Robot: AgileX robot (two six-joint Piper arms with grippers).
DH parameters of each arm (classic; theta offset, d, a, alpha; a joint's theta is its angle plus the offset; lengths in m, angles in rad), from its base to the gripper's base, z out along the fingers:
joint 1: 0 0.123 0 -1.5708
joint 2: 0.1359 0 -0.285 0
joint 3: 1.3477 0 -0.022 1.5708
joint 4: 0 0.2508 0 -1.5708
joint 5: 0 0 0.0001 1.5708
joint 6: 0 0.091 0 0
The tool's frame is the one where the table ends.
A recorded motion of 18 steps. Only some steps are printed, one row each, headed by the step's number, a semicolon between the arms.
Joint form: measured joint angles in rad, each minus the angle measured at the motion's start. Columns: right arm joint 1, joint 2, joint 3, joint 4, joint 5, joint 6; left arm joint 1, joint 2, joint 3, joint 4, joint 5, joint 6.
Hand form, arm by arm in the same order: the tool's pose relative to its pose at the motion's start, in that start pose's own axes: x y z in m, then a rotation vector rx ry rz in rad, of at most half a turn. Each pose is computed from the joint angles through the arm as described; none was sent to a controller.
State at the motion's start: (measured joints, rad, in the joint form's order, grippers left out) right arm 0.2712 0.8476 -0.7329 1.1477 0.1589 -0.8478; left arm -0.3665 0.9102 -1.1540 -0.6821 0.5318 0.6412
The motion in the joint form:
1: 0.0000 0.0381 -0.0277 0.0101 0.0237 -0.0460; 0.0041 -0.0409 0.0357 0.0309 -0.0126 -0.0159
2: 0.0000 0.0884 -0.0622 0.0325 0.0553 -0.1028; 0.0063 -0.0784 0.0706 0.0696 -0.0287 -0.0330
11: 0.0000 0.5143 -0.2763 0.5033 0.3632 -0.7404; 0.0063 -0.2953 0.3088 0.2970 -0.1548 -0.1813
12: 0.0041 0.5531 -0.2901 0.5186 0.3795 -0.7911; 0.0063 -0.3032 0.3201 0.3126 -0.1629 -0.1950
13: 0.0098 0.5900 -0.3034 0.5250 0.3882 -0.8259; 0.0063 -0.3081 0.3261 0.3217 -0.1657 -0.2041
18: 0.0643 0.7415 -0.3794 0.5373 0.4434 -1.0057; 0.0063 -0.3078 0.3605 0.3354 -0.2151 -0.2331
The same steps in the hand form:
1: -0.0021 0.0014 0.0088 -0.0164 0.0238 -0.0344; 0.0052 -0.0009 -0.0096 -0.0242 -0.0059 0.0121
2: -0.0039 0.0030 0.0207 -0.0404 0.0547 -0.0664; 0.0108 -0.0013 -0.0179 -0.0513 -0.0105 0.0293
11: 0.0137 0.0106 0.1258 -0.3469 0.1872 -0.1758; 0.0556 -0.0029 -0.0574 -0.1965 -0.0491 0.0829
12: 0.0195 0.0100 0.1354 -0.3668 0.1982 -0.2019; 0.0579 -0.0025 -0.0584 -0.2048 -0.0508 0.0832
13: 0.0257 0.0094 0.1445 -0.3803 0.2132 -0.2220; 0.0592 -0.0024 -0.0592 -0.2088 -0.0511 0.0824
18: 0.0526 0.0208 0.1805 -0.4997 0.2497 -0.3603; 0.0660 0.0005 -0.0558 -0.2293 -0.0629 0.0628

